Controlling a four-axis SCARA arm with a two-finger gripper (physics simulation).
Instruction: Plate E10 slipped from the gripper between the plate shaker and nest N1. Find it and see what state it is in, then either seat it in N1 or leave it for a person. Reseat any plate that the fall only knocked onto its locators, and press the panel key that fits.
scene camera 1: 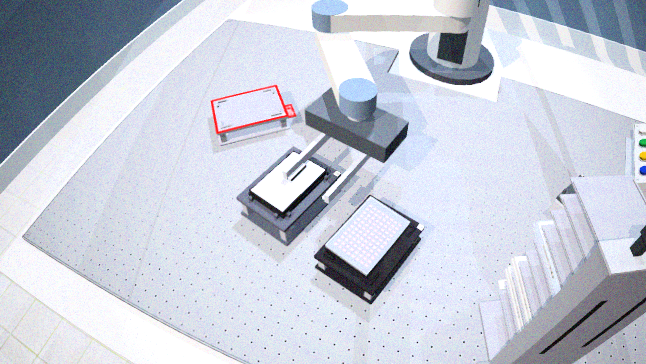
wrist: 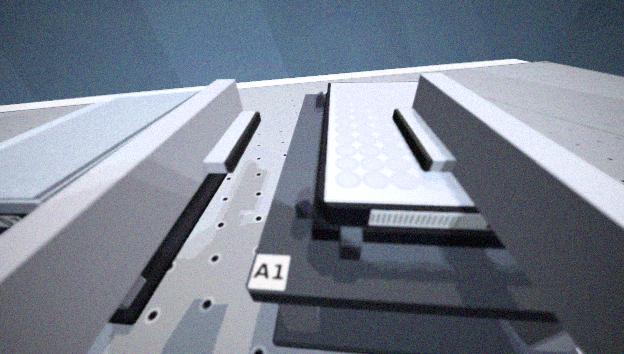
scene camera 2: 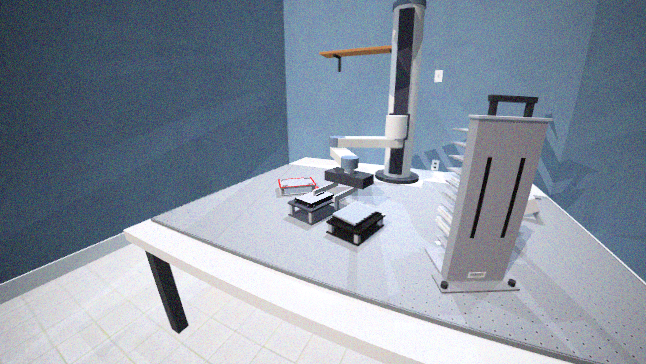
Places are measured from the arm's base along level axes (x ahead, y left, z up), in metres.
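Pixels of known places: gripper, fingertip midpoint: (scene camera 1: 305,187) (wrist: 325,98) (scene camera 2: 323,196); arm's base at its link origin: (scene camera 1: 451,59) (scene camera 2: 396,177).
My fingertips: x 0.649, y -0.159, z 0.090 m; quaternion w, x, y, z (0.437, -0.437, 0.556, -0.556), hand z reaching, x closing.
Observation:
For each thing: its top centre in the pictures, then the offset to it from my fingertips. "pt": a spot on its surface instead.
- black plate with a white top, top centre: (wrist: 407,117) (scene camera 1: 288,179) (scene camera 2: 315,195) dx -0.011, dy -0.039, dz -0.010 m
- dark grey nest at its top centre: (wrist: 405,124) (scene camera 1: 288,181) (scene camera 2: 314,196) dx -0.011, dy -0.040, dz -0.014 m
- pale plate with pinkish wells, top centre: (wrist: 88,119) (scene camera 1: 369,232) (scene camera 2: 355,210) dx +0.041, dy +0.134, dz -0.012 m
- red-bordered raised tray at its top centre: (scene camera 1: 247,105) (scene camera 2: 296,180) dx -0.190, dy -0.232, dz -0.031 m
- panel with coloured keys, surface spot: (scene camera 1: 643,156) pt dx -0.370, dy +0.678, dz -0.009 m
A black plate with a white top (scene camera 1: 288,182) (scene camera 2: 315,198) (wrist: 370,150) lies on the dark grey nest (scene camera 1: 305,223) (wrist: 310,282), among its corner locators. Faint well circles and an unreadable barcode show in the wrist view; whether the plate is fully down I cannot tell. A pale plate with pinkish wells (scene camera 1: 367,235) (scene camera 2: 357,213) lies on a black stand (scene camera 1: 400,256). I cannot tell which plate is E10, or which station is N1. My gripper (scene camera 1: 311,185) (scene camera 2: 326,198) (wrist: 325,98) is shut on nothing, its parallel fingers a gap apart, one over the white-topped plate, the other beside the nest.
A red-bordered raised tray (scene camera 1: 250,108) (scene camera 2: 297,183) stands behind and left of the nest. A tall grey plate rack (scene camera 1: 570,305) (scene camera 2: 495,200) with several plates stands at the right. A panel with coloured keys (scene camera 1: 643,156) shows at the right edge of scene camera 1.

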